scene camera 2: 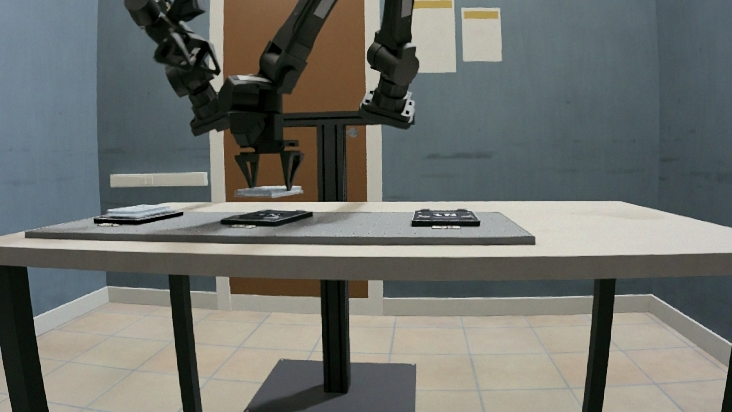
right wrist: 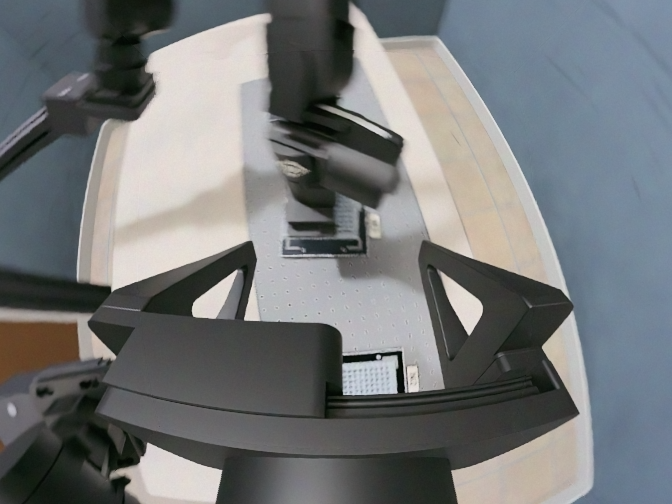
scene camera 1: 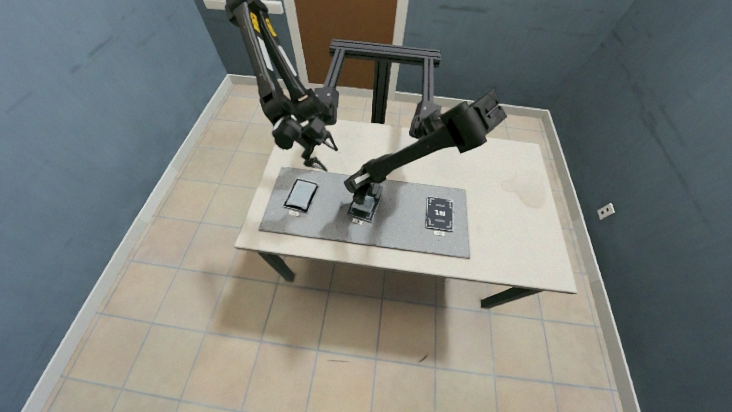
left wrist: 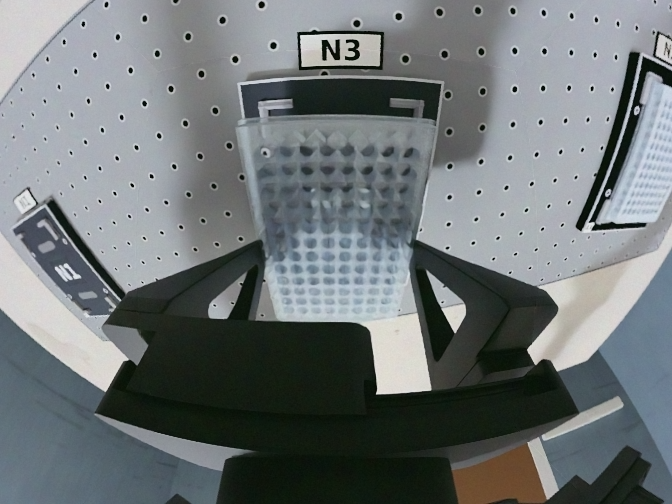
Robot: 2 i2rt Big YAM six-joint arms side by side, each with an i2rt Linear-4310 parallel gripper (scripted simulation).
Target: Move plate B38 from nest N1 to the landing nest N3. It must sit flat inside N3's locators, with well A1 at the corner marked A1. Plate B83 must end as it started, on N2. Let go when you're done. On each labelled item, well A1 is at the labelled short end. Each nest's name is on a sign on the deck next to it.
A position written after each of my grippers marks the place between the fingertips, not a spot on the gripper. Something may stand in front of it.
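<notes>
I can see my left gripper (scene camera 2: 270,190), and the same gripper (left wrist: 336,249) is visible from its wrist as well. My right gripper (scene camera 2: 207,70) likewise appears in the right wrist view (right wrist: 337,249). There is a clear plate (left wrist: 318,279), and there is a clear plate (right wrist: 370,376). The nest N3 (left wrist: 340,95) is visible to me in the right wrist view (right wrist: 314,247) too. A nest N2 (right wrist: 365,358) is here, and so is a perforated deck (scene camera 2: 406,241).
</notes>
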